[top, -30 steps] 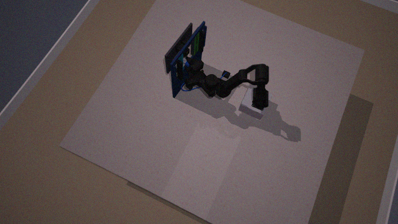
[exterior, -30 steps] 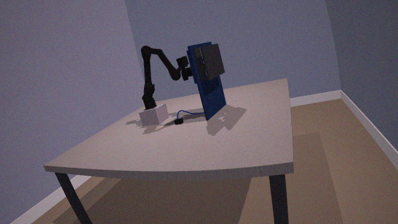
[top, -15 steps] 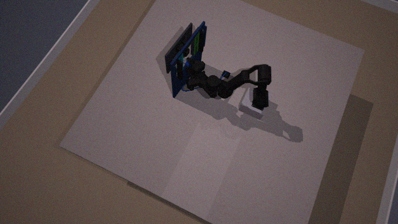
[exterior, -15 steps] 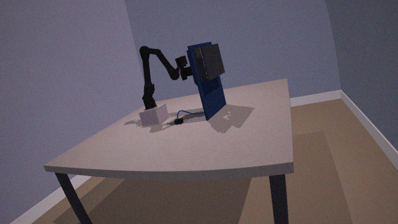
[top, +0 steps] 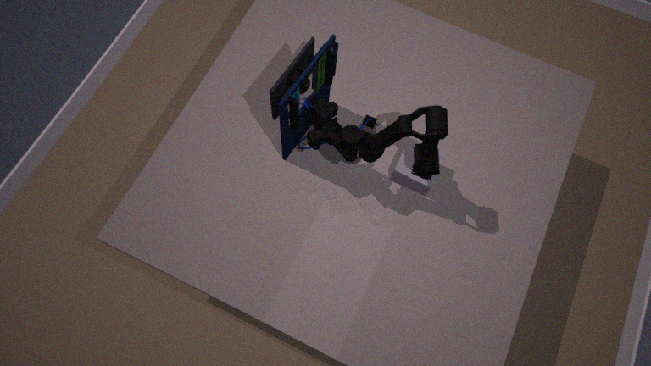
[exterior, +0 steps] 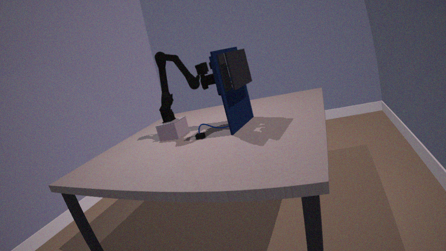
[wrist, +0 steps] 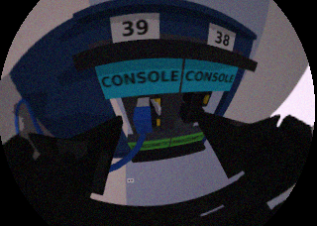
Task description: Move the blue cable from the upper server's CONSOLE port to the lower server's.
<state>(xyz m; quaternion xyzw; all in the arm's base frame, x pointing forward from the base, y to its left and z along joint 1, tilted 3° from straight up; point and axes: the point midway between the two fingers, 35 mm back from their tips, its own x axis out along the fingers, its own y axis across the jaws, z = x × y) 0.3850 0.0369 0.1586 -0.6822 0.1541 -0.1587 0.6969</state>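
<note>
Right now the blue plug is 30 mm ahead of my gripper tip, 10 mm to the right of it and 10 mm below it. The rest, counted from my gripper tip: black block 250 mm below, 180 mm behind, 150 mm to the right.
</note>
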